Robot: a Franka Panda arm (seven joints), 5 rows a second.
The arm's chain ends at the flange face. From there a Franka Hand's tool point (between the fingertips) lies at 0.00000 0.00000 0.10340 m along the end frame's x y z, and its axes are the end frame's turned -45 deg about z.
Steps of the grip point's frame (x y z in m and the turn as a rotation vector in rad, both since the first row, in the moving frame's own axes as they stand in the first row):
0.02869 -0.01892 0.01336 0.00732 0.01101 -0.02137
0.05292 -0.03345 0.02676 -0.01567 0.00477 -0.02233
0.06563 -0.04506 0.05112 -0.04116 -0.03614 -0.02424
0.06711 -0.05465 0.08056 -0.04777 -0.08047 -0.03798
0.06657 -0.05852 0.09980 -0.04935 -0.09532 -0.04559
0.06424 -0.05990 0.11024 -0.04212 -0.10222 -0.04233
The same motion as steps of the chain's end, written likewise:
0.00665 -0.03232 0.01337 0.01296 0.00261 -0.02137
0.01226 -0.06185 0.02677 -0.00771 0.01445 -0.02233
0.01411 -0.08391 0.05128 -0.05466 0.00355 -0.02424
0.01102 -0.09550 0.08101 -0.09068 -0.02312 -0.03798
0.00880 -0.09908 0.10039 -0.10230 -0.03251 -0.04559
0.00723 -0.09840 0.11087 -0.10206 -0.04250 -0.04233

